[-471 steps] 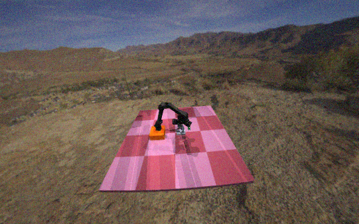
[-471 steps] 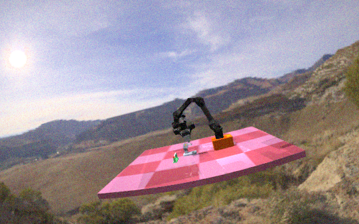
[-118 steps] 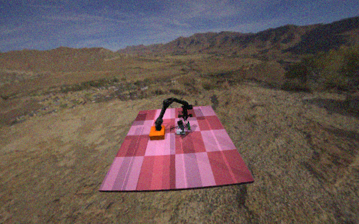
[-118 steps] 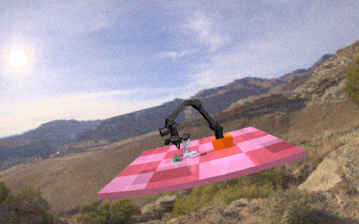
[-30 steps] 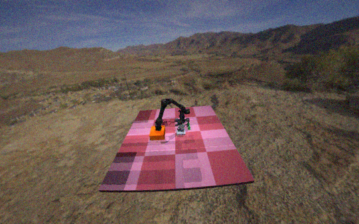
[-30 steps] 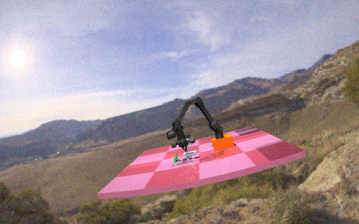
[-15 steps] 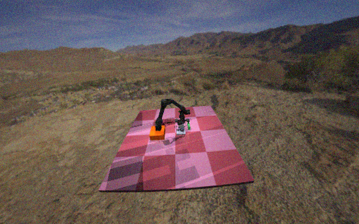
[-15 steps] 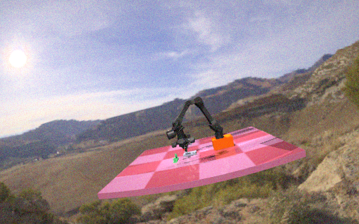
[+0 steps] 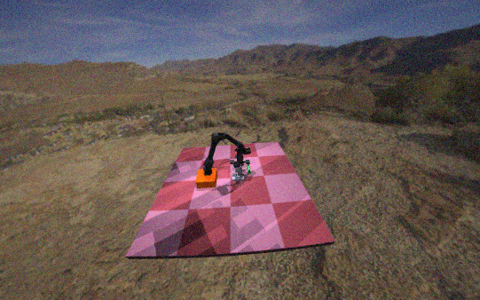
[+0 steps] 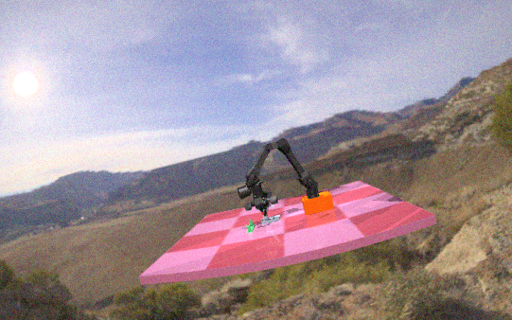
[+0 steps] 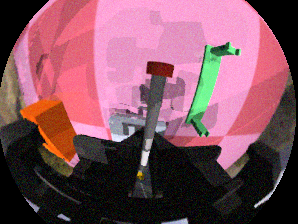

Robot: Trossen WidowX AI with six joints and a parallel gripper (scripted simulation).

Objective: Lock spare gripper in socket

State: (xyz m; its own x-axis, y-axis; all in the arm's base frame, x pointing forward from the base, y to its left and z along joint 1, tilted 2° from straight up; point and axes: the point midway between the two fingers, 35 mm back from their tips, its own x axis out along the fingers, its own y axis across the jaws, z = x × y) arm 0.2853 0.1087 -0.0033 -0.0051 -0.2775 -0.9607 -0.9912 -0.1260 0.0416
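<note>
Right now the socket is 5 cm to the right of my gripper tip. Round my gripper tip: spare gripper: 8 cm above, 6 cm to the right.
</note>
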